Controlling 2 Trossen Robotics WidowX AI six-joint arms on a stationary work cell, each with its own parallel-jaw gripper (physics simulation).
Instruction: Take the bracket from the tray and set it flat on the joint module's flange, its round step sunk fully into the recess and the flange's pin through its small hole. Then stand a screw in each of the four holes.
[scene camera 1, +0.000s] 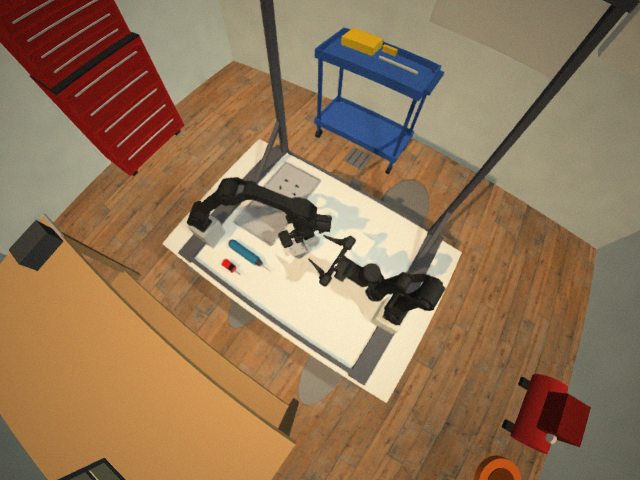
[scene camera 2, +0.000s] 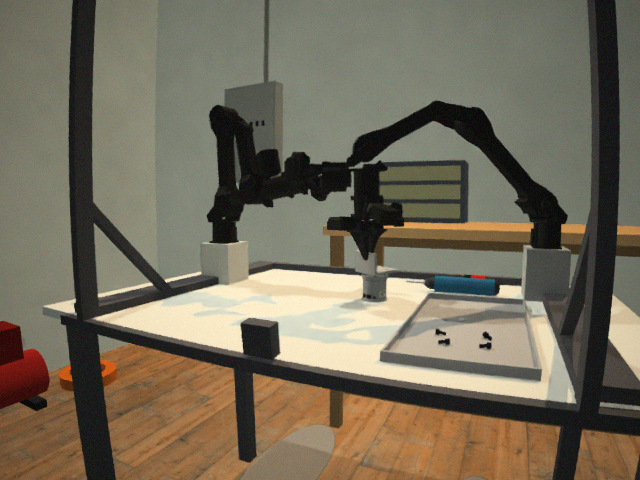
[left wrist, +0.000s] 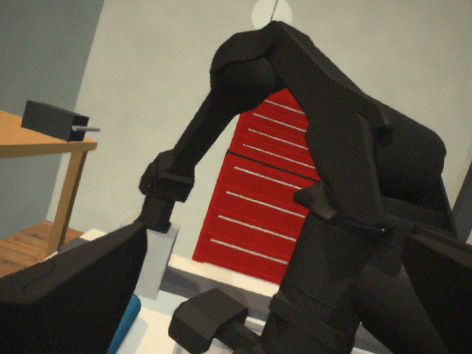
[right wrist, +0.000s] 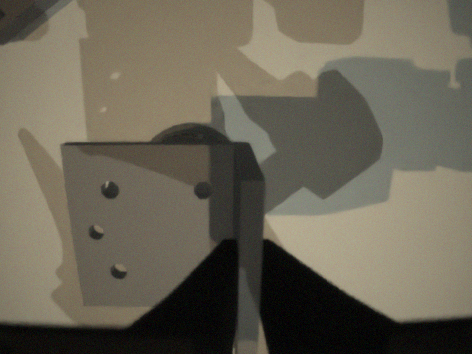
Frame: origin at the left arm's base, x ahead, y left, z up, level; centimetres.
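Where they show: left gripper, fingertip midpoint: (scene camera 1: 315, 247) (left wrist: 275, 241); right gripper, fingertip midpoint: (scene camera 1: 303, 240) (scene camera 2: 367, 259) (right wrist: 245, 252); left arm's base, origin of the base link: (scene camera 1: 393, 314) (scene camera 2: 224, 242); right arm's base, origin of the base link: (scene camera 1: 202, 223) (scene camera 2: 546, 247) (left wrist: 152, 224).
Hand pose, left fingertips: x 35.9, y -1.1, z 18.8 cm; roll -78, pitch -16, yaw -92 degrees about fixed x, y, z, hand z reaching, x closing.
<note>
Each offset is from my left fingertips to the centre of the thing.
The grey L-shaped bracket {dx +11.3, dy -3.6, dz -21.4 cm} (scene camera 1: 298, 250) (scene camera 2: 365, 263) (right wrist: 155, 215) is over the joint module {dx +11.1, dy -4.0, dz -27.0 cm} (scene camera 2: 374, 288) (right wrist: 190, 131). Its plate, with round holes, faces up in the right wrist view. My right gripper (scene camera 2: 366, 254) (right wrist: 245, 252) points down, shut on the bracket's upright wall. The plate hides the recess and pin; whether the step is seated cannot be told. My left gripper (scene camera 1: 316, 248) (left wrist: 275, 241) is open and empty, beside and above the bracket, facing my right arm. Several black screws {dx +37.3, dy -31.8, dz -29.4 cm} (scene camera 1: 285, 180) {dx +30.8, dy -31.9, dz -29.4 cm} (scene camera 2: 443, 341) lie in the grey tray {dx +34.0, dy -20.4, dz -29.4 cm} (scene camera 1: 311, 180) (scene camera 2: 460, 365).
A blue screwdriver {dx +27.6, dy +10.0, dz -28.2 cm} (scene camera 1: 244, 252) (scene camera 2: 464, 285) and a small red tool {dx +31.0, dy +18.6, dz -28.5 cm} (scene camera 1: 227, 265) (scene camera 2: 478, 276) lie on the table near my right arm's base. Dark frame posts (scene camera 1: 273, 77) (scene camera 2: 82, 155) rise from the table's edge. My right arm fills much of the left wrist view.
</note>
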